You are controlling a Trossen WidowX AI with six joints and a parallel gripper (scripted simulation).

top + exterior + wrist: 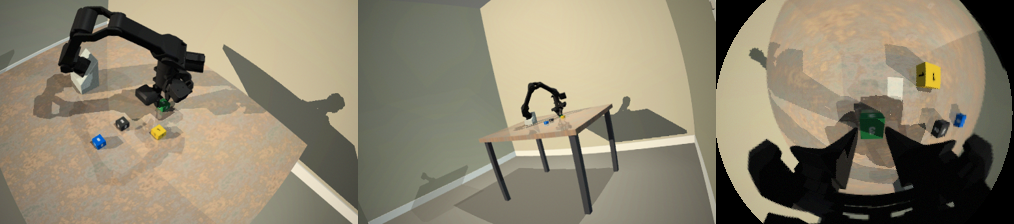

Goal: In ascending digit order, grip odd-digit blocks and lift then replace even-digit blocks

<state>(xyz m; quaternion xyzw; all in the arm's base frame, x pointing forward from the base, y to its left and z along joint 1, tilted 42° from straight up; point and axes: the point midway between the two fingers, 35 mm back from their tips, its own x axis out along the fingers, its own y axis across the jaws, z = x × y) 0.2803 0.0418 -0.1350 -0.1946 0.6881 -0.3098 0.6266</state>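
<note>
The green block lies 10 mm ahead of my gripper tip. The rest, counted from my gripper tip: yellow block (100 mm to the right, 70 mm ahead); blue block (250 mm to the right, 30 mm behind); black block (150 mm to the right, 30 mm behind).
</note>
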